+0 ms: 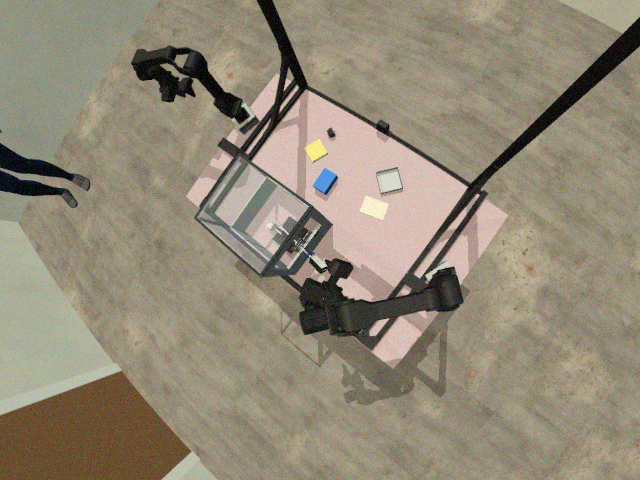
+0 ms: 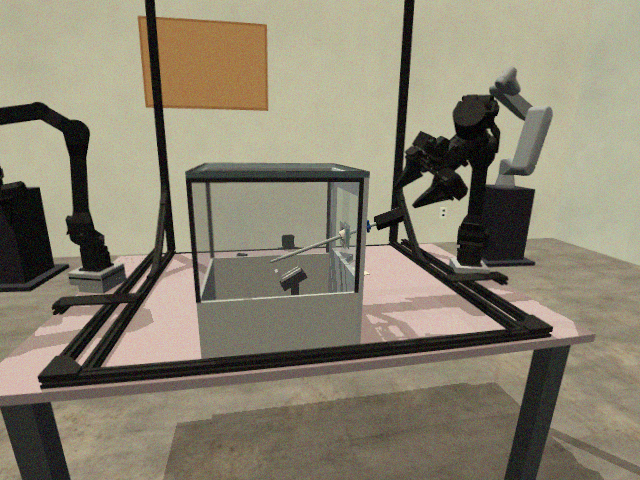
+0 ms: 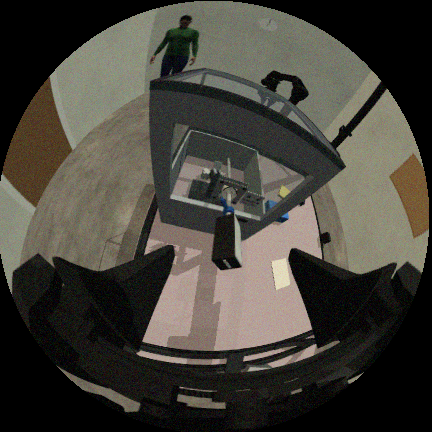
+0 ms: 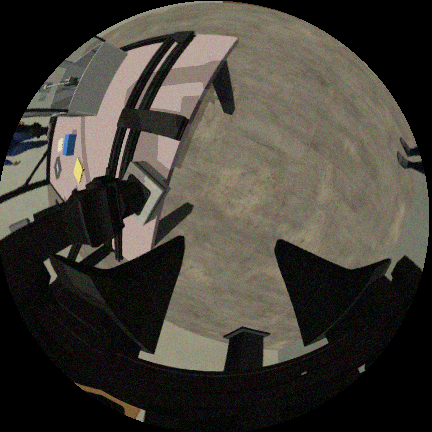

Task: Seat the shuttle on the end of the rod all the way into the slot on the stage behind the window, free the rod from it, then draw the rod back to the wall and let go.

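Frame: origin at the left arm's base, x ahead, y left, z up, level; centimetres.
Seen in the pictures: left gripper, fingertip midpoint: point(image 1: 319, 272) point(image 2: 403, 197) point(image 3: 233, 253); right gripper, fingertip midpoint: point(image 1: 190, 96) point(image 4: 231, 243); left arm's base, link origin: point(image 2: 469, 263) point(image 4: 46, 130); right arm's base, link origin: point(image 1: 241, 115) point(image 2: 96, 267) point(image 4: 134, 194).
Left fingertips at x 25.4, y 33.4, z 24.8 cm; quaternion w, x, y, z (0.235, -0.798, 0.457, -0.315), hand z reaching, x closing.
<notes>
Pixels of each thing's middle, then the offset from my left fingertips to it. "spot": a spot on its surface instead.
- block-shaped handle, body centre: point(image 3: 227, 240) point(image 2: 388, 219) point(image 1: 318, 264) dz -5.0, dx +2.9, dy -0.2 cm
- small pale piece, surface spot: point(image 3: 205, 172) point(image 1: 271, 227) spot: dz -25.7, dx +29.8, dy +12.1 cm
- blue block, body centre: point(image 3: 275, 211) point(image 1: 325, 181) point(image 4: 68, 144) dz -26.7, dx +32.7, dy -17.3 cm
- yellow square, surface spot: point(image 1: 315, 150) point(image 4: 77, 170) spot: dz -27.7, dx +47.4, dy -21.5 cm
- cream sheet, body centre: point(image 3: 280, 273) point(image 1: 374, 207) dz -28.5, dx +12.3, dy -27.5 cm
- grey tray, body centre: point(image 1: 389, 180) point(image 4: 57, 167) dz -27.7, dx +18.0, dy -38.9 cm
The rod point(image 2: 307, 249) point(image 3: 229, 165) runs slanting through the side wall of the glass-windowed box. Its blue cross-piece point(image 2: 368, 225) point(image 3: 227, 205) and block-shaped handle point(image 1: 318, 263) point(image 2: 388, 218) point(image 3: 227, 242) are outside. The dark stage point(image 2: 293, 277) stands inside, below the rod's inner end. A small pale piece point(image 1: 270, 225) point(image 2: 276, 270) point(image 3: 205, 172) shows beside the stage; whether it is the shuttle, or how it sits in the slot, I cannot tell. My left gripper point(image 2: 408, 196) point(image 3: 233, 253) is open and empty, just beyond the handle and apart from it. My right gripper point(image 1: 178, 96) point(image 4: 231, 243) is open and empty, away from the box.
A blue block point(image 1: 325, 181) point(image 4: 69, 144), a yellow square point(image 1: 315, 150) point(image 4: 78, 170), a cream sheet point(image 1: 374, 207) point(image 3: 281, 274) and a grey tray point(image 1: 379, 181) lie on the table beside the box point(image 1: 262, 272) point(image 2: 279, 322). Black frame rails and posts edge the table.
</notes>
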